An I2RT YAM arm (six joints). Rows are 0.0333 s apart.
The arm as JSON. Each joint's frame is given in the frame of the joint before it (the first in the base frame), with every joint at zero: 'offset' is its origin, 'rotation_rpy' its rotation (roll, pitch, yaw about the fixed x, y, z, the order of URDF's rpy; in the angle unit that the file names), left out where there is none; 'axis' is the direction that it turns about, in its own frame. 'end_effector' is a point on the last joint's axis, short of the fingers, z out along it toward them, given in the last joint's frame.
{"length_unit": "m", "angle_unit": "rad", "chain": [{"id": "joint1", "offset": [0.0, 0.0, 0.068], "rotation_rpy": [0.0, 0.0, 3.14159], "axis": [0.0, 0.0, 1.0]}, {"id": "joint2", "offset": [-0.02, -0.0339, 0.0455], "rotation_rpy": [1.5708, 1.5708, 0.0], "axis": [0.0, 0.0, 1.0]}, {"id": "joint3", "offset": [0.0, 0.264, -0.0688], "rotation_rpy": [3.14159, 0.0, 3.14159], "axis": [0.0, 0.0, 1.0]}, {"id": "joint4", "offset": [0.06, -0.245, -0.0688], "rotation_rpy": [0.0, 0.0, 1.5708], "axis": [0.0, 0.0, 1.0]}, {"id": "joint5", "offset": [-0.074, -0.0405, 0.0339], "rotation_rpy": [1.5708, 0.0, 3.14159], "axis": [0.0, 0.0, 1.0]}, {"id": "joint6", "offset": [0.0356, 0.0, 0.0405], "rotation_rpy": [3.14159, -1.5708, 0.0], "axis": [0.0, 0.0, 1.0]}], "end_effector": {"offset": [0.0, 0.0, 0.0]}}
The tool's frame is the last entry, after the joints.
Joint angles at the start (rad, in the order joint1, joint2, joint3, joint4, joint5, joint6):
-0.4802 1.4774 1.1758 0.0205 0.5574 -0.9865
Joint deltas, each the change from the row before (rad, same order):
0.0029 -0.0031 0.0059 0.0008 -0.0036 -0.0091
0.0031 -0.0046 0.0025 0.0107 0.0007 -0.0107
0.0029 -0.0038 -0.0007 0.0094 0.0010 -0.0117
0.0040 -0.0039 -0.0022 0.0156 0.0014 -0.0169
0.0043 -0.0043 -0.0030 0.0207 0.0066 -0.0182
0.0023 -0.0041 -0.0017 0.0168 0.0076 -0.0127
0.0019 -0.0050 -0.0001 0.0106 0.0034 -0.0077
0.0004 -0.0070 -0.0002 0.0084 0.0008 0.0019
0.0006 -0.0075 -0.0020 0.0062 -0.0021 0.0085
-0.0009 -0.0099 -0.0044 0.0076 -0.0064 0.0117
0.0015 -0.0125 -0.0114 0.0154 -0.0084 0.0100
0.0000 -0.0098 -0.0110 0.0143 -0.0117 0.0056
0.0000 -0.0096 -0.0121 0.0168 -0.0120 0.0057
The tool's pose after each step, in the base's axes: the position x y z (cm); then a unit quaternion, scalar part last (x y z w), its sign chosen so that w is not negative. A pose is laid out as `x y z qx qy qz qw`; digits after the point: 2 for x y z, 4 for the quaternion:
29.95 -17.60 33.51 -0.0364 0.7827 -0.5521 0.2849
29.95 -17.48 33.86 -0.0383 0.7779 -0.5569 0.2886
29.94 -17.37 34.05 -0.0414 0.7744 -0.5608 0.2901
29.95 -17.22 34.26 -0.0458 0.7695 -0.5663 0.2918
29.95 -17.08 34.51 -0.0482 0.7631 -0.5740 0.2930
29.91 -16.99 34.75 -0.0477 0.7577 -0.5808 0.2939
29.84 -16.90 35.02 -0.0472 0.7534 -0.5852 0.2962
29.71 -16.82 35.33 -0.0434 0.7494 -0.5879 0.3016
29.57 -16.72 35.56 -0.0388 0.7464 -0.5882 0.3087
29.36 -16.63 35.79 -0.0337 0.7432 -0.5876 0.3182
29.13 -16.43 35.94 -0.0302 0.7388 -0.5870 0.3296
28.95 -16.31 36.00 -0.0296 0.7353 -0.5861 0.3391
28.77 -16.18 36.04 -0.0289 0.7313 -0.5852 0.3491

